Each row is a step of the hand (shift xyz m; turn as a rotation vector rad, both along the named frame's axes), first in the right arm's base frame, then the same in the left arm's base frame.
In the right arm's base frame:
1: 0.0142 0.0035 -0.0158 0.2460 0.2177 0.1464
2: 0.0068 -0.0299 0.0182 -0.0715 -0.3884 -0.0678
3: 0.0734 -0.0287 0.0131 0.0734 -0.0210 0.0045
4: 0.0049 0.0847 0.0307 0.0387 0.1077 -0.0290
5: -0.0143 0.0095 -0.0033 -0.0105 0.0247 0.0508
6: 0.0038 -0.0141 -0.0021 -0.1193 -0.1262 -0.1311
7: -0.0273 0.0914 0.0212 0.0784 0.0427 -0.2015
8: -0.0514 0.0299 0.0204 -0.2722 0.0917 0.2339
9: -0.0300 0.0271 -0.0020 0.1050 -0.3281 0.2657
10: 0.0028 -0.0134 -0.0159 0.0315 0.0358 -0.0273
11: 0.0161 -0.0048 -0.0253 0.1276 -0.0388 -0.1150
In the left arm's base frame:
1: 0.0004 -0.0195 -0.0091 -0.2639 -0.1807 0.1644
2: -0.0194 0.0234 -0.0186 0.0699 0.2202 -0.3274
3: -0.0651 -0.0193 -0.0421 -0.0588 -0.0286 -0.0397
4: -0.0180 -0.0324 0.0822 -0.0013 -0.1001 0.0627
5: 0.0135 0.0011 0.0111 -0.0245 0.0220 0.0471
6: -0.0024 0.0045 -0.0139 0.1668 0.0641 -0.1242
7: 0.0126 -0.0229 0.0942 0.0803 -0.1877 -0.0830
8: 0.0265 0.0253 0.0511 0.0509 0.2448 0.2733
9: 0.0255 0.0012 0.0314 -0.2796 0.2779 -0.1841
10: 0.0076 -0.0034 -0.0193 -0.0024 -0.0545 0.0065
11: 0.0047 -0.0215 -0.0209 -0.0200 -0.1202 -0.1271

